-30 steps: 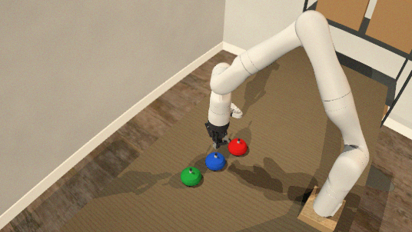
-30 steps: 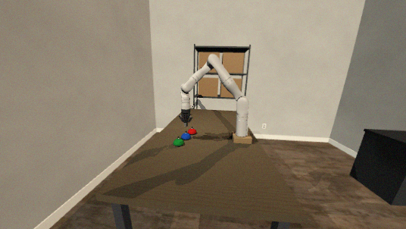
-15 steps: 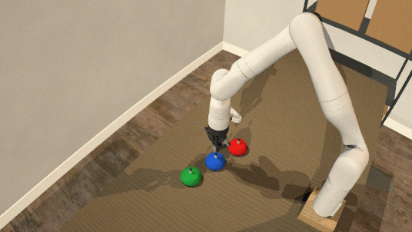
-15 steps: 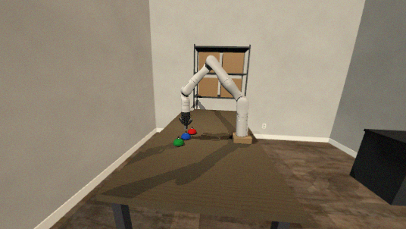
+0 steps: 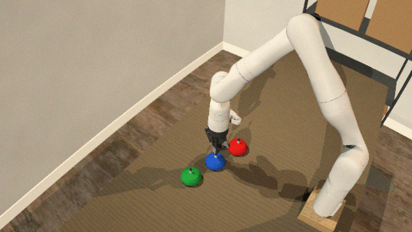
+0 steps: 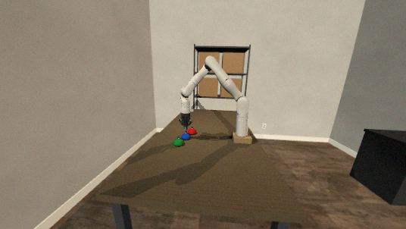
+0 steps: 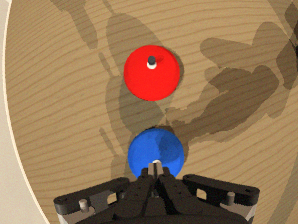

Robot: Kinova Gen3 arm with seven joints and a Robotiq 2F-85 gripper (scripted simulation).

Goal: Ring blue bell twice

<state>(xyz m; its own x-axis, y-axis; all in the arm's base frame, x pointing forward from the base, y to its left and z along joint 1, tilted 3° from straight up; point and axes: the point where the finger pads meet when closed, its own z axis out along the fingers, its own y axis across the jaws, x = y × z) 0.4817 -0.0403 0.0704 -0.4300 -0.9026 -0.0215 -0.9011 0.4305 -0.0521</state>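
My hand is 5 cm above the blue bell. From my hand the other things lie so: red bell: 11 cm to the right, 6 cm behind, 5 cm below; then green bell: 11 cm to the left, 5 cm below, 5 cm ahead.
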